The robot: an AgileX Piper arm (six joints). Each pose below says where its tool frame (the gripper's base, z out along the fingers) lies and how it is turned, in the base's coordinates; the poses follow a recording.
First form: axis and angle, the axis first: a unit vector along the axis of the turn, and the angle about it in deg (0 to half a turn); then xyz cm.
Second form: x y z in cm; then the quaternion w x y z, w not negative. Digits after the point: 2 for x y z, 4 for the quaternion.
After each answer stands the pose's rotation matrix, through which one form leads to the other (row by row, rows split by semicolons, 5 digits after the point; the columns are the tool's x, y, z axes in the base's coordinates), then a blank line. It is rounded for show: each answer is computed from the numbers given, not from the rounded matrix.
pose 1, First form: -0.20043 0.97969 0.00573 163.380 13.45 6.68 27.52
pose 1, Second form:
13.45 6.68 27.52 0.1445 -0.1983 0.9694 0.0057
-0.87956 -0.38616 0.27797; -0.38288 0.92127 0.06832; -0.28246 -0.04633 -0.95816

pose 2, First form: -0.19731 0.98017 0.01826 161.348 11.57 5.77 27.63
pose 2, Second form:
11.57 5.77 27.63 0.1621 -0.1947 0.9672 0.0180
-0.87166 -0.38248 0.30646; -0.37080 0.92353 0.09796; -0.32049 -0.02825 -0.94683

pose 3, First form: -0.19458 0.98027 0.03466 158.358 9.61 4.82 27.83
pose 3, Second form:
9.61 4.82 27.83 0.1877 -0.1911 0.9628 0.0340
-0.85645 -0.38082 0.34852; -0.35526 0.92463 0.13732; -0.37454 -0.00620 -0.92719

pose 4, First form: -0.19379 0.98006 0.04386 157.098 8.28 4.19 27.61
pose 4, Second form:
8.28 4.19 27.61 0.1985 -0.1899 0.9606 0.0430
-0.84902 -0.38195 0.36507; -0.34781 0.92416 0.15800; -0.39773 0.00717 -0.91748

